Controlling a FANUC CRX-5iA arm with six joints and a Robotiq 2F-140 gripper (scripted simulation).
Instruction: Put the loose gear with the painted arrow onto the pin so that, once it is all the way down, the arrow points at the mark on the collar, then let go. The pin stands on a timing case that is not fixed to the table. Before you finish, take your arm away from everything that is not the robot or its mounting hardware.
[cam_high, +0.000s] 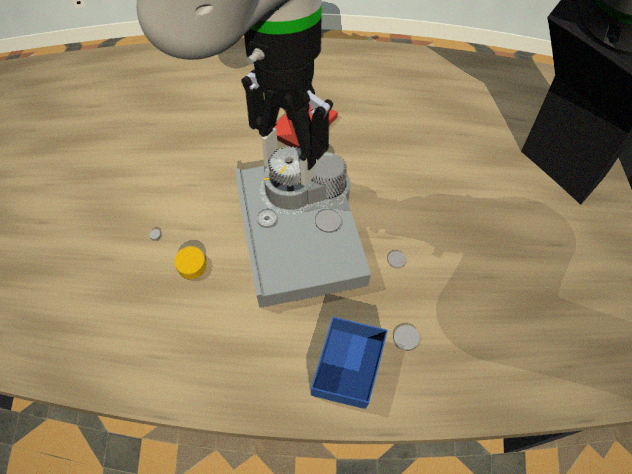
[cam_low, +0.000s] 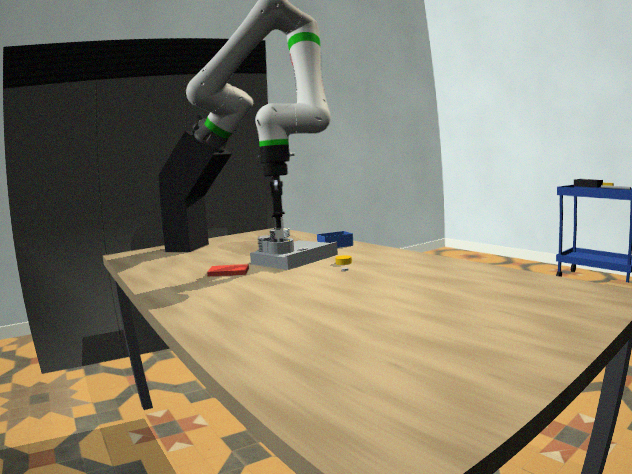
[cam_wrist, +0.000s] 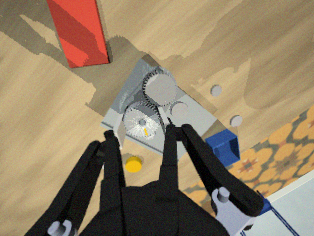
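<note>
Now: the gear 20 mm below my hand. From my hand the other things lie so: red block (190 mm to the right, 110 mm below); then yellow puck (140 mm to the left, 140 mm ahead, 110 mm below); then small grey disc (220 mm ahead, 110 mm below, 90 mm to the left).
</note>
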